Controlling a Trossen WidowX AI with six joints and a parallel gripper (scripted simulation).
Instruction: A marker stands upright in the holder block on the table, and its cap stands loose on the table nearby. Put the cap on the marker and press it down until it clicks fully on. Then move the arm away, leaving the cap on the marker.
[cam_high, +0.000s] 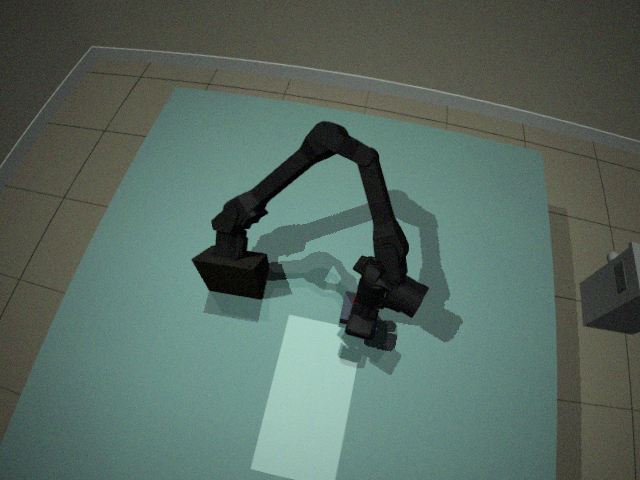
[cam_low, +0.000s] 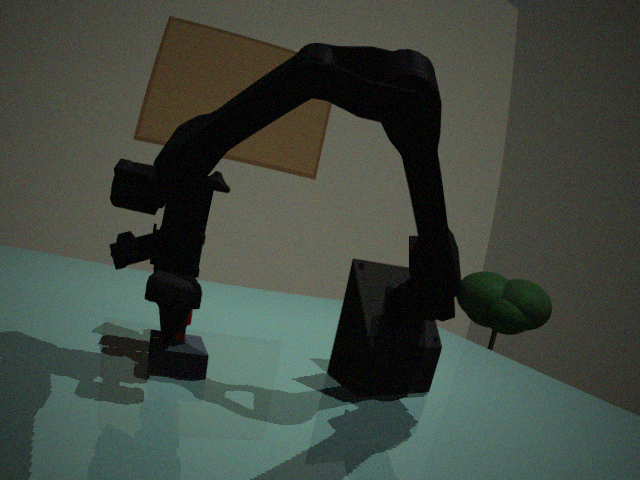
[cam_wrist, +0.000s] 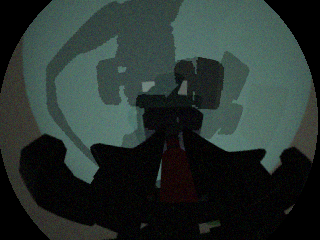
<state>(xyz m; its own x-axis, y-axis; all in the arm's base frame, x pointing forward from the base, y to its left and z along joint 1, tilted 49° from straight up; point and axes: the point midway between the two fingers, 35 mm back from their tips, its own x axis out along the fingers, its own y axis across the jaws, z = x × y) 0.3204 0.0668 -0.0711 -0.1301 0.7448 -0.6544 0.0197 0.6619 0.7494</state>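
The red cap lies 50 mm above my gripper tip and 20 mm behind it. Also, from my gripper tip: dark holder block 20 mm below, 20 mm behind.
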